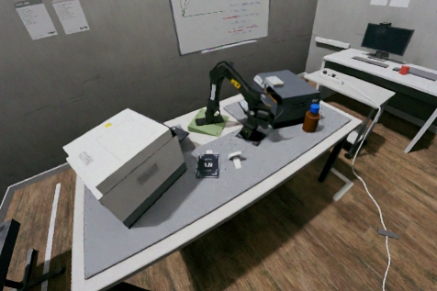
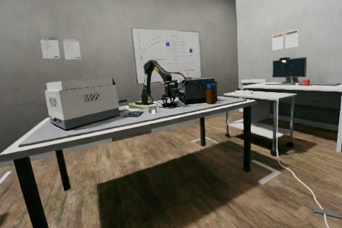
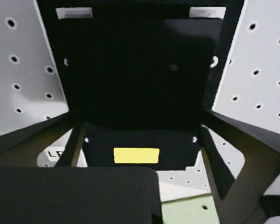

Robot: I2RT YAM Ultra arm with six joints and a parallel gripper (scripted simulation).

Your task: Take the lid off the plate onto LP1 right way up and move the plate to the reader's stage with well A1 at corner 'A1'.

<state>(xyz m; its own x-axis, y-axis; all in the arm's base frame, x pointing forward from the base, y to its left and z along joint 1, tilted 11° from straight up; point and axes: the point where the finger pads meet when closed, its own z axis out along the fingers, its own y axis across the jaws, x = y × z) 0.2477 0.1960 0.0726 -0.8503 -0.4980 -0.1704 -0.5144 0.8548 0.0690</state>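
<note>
My gripper is now right at the black lid. From my hand the other things lie so: plate: 210 mm behind, 80 mm to the left, 70 mm above; brown capped bottle: 380 mm to the left, 100 mm ahead, 90 mm above.
</note>
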